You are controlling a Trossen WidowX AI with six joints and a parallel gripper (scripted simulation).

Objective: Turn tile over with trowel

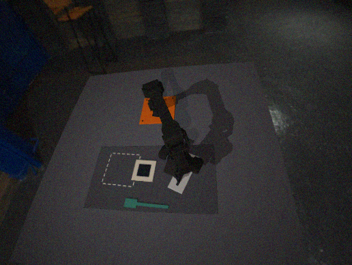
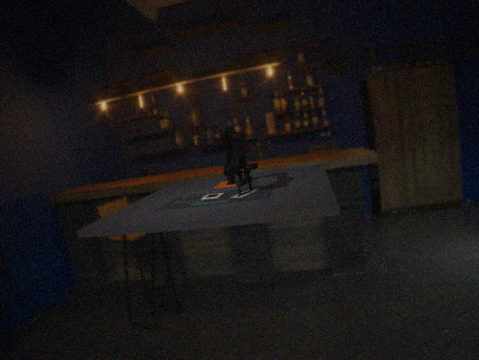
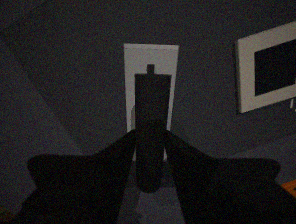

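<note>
Right now my gripper tip is 3 cm above the trowel and 2 cm short of it. From my gripper tip the other things lie so: pale tile: 20 cm to the right, 6 cm below, 3 cm ahead; then dark mat: 16 cm to the right, 8 cm below, 5 cm ahead; then flat teal trowel-shaped piece: 20 cm ahead, 16 cm to the right, 6 cm below.
</note>
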